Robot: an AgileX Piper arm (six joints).
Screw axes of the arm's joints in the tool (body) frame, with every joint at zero. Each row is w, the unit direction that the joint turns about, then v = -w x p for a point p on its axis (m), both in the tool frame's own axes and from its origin. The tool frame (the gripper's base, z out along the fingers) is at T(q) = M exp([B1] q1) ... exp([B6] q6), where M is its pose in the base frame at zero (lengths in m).
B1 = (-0.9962, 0, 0.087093, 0, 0.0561, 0)
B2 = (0, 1, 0, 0.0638, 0, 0.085)
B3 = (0, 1, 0, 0.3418, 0, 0.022)
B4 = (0, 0, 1, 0, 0, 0)
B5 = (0, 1, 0, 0.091, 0, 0)
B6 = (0, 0, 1, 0, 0, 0)
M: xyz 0.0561 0 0.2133 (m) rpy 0 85.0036 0 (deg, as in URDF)
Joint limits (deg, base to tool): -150..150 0..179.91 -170..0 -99.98..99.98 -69.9..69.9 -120..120
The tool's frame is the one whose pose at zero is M.
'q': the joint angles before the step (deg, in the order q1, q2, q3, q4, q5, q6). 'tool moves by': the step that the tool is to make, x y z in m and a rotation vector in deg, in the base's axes. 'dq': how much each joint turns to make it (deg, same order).
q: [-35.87 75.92 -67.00 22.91 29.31 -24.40]
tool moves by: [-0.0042 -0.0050 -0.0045 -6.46 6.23 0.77]
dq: [-0.01 0.16 0.01 -9.26 1.09 0.40]
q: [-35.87 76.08 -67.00 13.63 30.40 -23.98]
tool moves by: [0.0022 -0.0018 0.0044 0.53 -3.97 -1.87]
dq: [0.00 0.01 -0.01 1.23 -3.23 1.88]
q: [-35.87 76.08 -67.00 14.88 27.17 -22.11]
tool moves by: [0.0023 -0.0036 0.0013 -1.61 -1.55 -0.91]
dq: [0.00 0.42 0.00 -0.84 -2.78 0.57]
